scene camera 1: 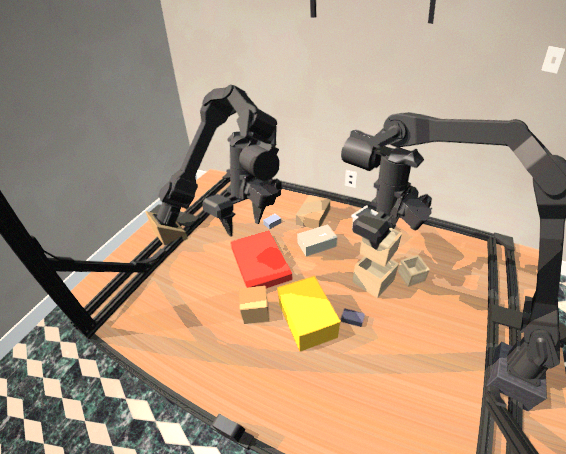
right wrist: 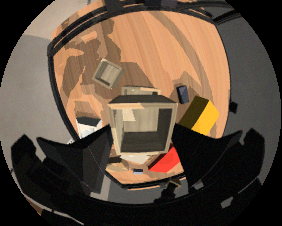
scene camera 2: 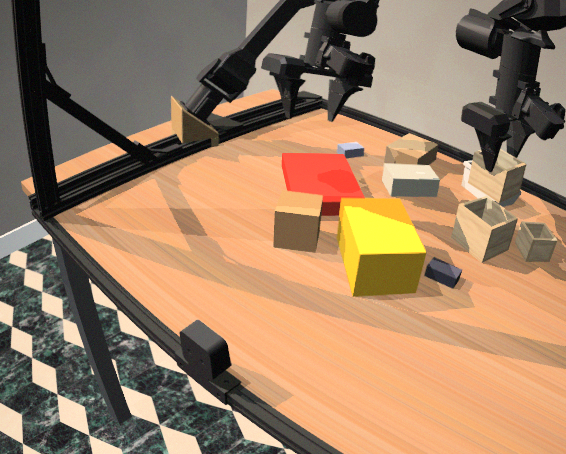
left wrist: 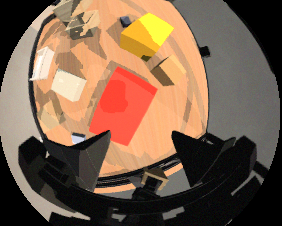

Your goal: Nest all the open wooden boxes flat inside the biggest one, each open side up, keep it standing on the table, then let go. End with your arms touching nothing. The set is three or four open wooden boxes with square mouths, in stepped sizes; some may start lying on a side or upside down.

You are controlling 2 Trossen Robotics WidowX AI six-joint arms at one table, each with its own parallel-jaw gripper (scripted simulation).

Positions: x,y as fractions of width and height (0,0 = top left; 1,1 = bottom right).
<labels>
yellow block: scene camera 1 0.55,0.71; right wrist 0.71,0.51; scene camera 2 0.68,0.56; left wrist 0.51,0.17
</labels>
